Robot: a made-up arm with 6 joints.
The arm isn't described. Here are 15 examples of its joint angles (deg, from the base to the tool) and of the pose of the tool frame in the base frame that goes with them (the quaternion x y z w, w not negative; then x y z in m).
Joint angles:
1: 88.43 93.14 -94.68 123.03 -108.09 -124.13
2: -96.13 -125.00 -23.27 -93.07 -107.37 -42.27
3: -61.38 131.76 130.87 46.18 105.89 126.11
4: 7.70 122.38 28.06 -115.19 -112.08 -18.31
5: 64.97 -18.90 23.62 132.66 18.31 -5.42
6: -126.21 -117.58 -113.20 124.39 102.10 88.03
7: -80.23 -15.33 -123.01 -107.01 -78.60 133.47
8: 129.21 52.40 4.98 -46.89 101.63 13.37
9: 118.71 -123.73 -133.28 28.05 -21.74 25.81
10: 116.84 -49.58 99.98 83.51 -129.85 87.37
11: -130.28 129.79 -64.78 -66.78 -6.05 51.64
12: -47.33 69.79 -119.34 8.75 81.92 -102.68
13: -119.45 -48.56 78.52 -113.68 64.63 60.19
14: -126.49 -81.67 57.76 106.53 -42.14 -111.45
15: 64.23 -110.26 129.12 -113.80 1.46 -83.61
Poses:
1: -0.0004 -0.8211 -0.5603 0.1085 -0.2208 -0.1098 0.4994
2: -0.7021 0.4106 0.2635 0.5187 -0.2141 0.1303 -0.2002
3: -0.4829 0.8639 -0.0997 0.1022 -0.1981 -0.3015 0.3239
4: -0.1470 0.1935 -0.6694 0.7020 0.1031 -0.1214 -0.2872
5: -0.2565 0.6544 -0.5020 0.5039 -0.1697 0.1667 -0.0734
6: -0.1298 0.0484 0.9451 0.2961 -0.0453 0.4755 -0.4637
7: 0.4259 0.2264 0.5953 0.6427 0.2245 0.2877 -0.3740
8: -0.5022 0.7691 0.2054 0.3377 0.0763 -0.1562 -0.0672
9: -0.1215 0.7099 0.4858 0.4952 0.0063 0.1385 0.2425
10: 0.1937 0.7945 -0.3715 0.4395 -0.1469 -0.3322 -0.2194
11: 0.6926 0.6972 -0.1623 0.0888 0.0139 0.5621 0.0583
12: 0.4123 0.0085 -0.2570 0.8740 0.0160 -0.3798 -0.2448
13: -0.0838 -0.4880 0.1271 0.8595 0.2578 -0.0914 0.3884
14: 0.0465 0.5710 0.5314 0.6240 -0.1099 0.0245 0.2316
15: 0.0962 0.3855 0.0396 0.9168 0.3491 0.1439 -0.0340
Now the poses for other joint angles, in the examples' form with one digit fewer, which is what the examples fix.
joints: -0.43 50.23 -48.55 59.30 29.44 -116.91
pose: -0.117 0.179 0.612 0.761 0.292 -0.095 0.221
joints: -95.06 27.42 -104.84 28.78 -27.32 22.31
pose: -0.813 -0.445 -0.182 0.327 0.025 0.190 -0.160
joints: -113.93 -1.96 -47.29 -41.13 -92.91 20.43
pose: -0.647 -0.546 0.456 0.275 0.034 0.171 -0.183
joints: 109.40 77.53 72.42 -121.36 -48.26 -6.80
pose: -0.670 0.029 0.325 0.667 0.164 -0.229 -0.180
